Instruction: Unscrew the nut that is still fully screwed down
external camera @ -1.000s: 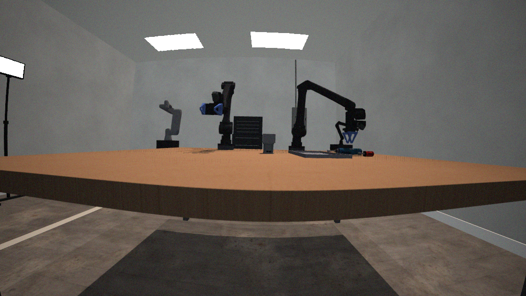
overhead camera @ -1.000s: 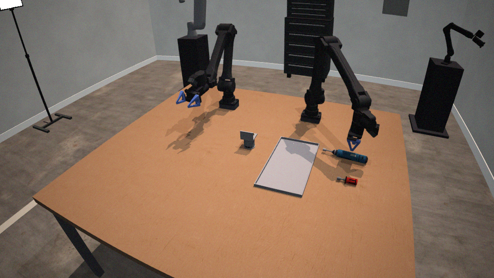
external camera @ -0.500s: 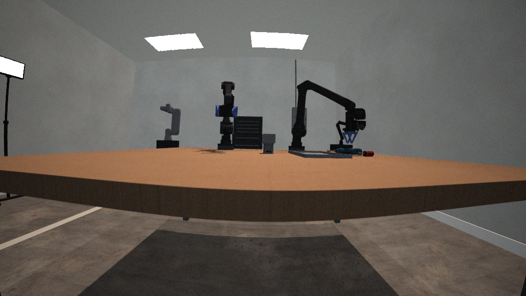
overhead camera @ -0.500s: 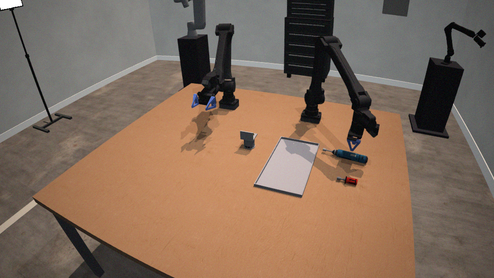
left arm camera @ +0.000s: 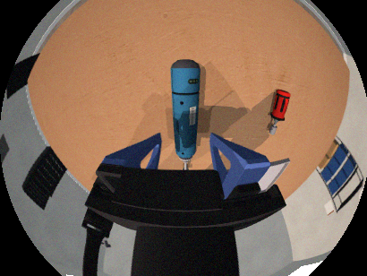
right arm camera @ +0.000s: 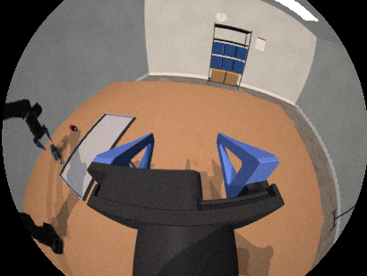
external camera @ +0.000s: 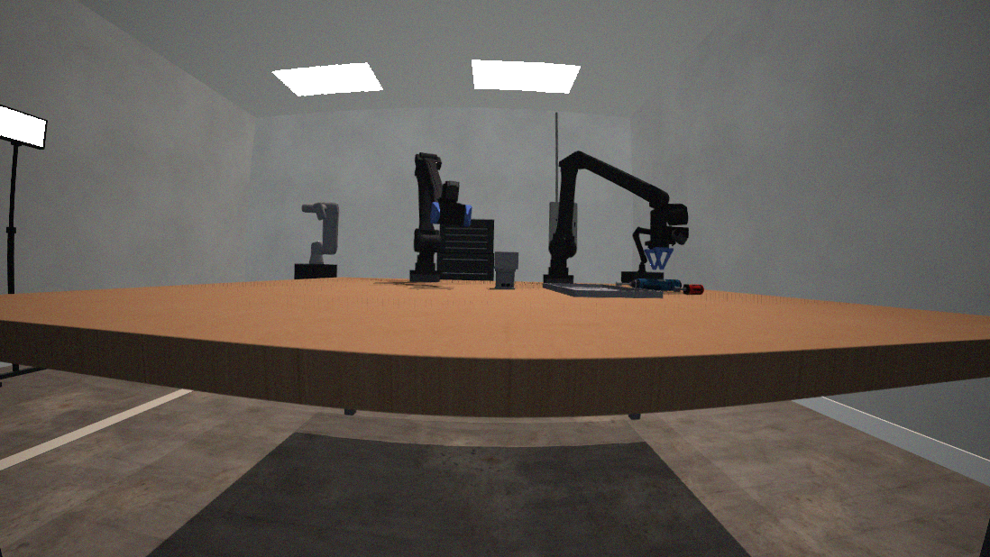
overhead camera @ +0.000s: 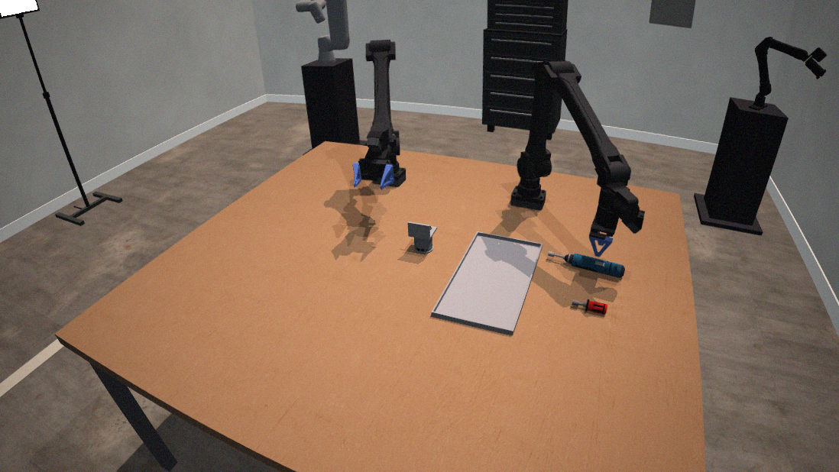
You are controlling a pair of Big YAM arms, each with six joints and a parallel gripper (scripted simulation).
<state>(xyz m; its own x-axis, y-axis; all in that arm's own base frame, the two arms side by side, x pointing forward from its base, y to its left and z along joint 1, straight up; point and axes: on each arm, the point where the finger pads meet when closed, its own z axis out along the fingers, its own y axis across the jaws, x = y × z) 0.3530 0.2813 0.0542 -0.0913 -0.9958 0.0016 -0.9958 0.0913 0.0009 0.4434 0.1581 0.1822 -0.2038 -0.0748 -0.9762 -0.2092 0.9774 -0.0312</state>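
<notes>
My right gripper is now 3 cm past the grey bracket, 16 cm to the right of it and 14 cm above it. From my right hand the other things lie so: flat grey tray (5 cm ahead, 41 cm to the left, 21 cm below); then joint module (3 cm behind, 16 cm to the left, 18 cm below); then red-handled tool (10 cm ahead, 70 cm to the left, 20 cm below).
</notes>
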